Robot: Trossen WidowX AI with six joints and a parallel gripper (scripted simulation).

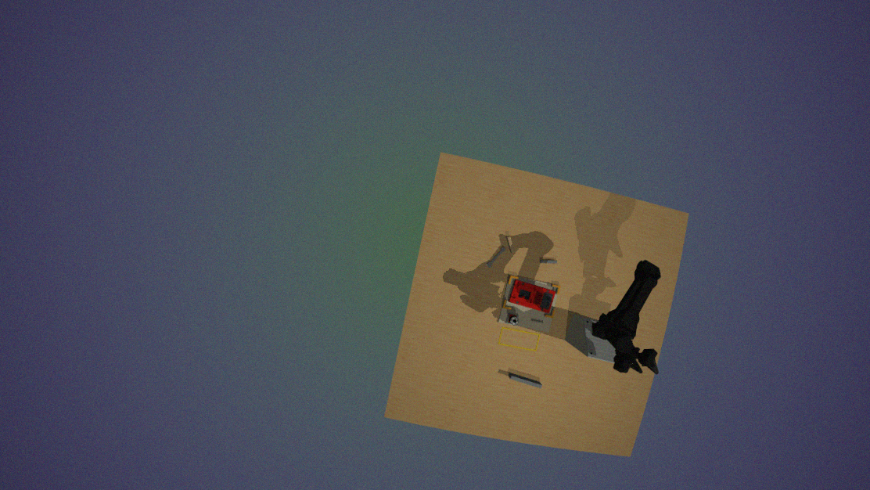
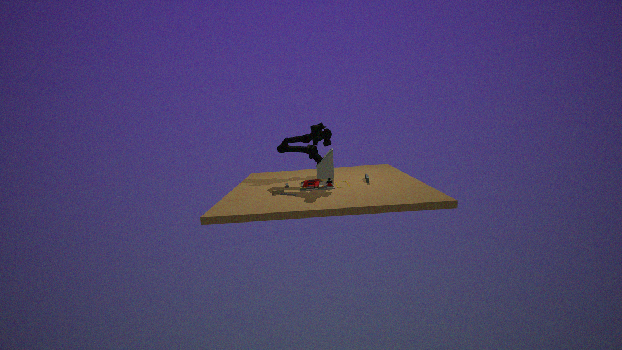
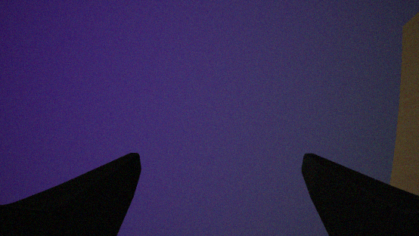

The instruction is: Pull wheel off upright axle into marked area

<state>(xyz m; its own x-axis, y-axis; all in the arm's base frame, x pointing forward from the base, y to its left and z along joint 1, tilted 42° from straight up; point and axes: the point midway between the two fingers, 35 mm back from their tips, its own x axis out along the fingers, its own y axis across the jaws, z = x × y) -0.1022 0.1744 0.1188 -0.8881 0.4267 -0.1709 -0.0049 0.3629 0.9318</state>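
The pale grey baseplate lies 420 mm ahead of my gripper tip, 80 mm to the right of it and 340 mm below it.
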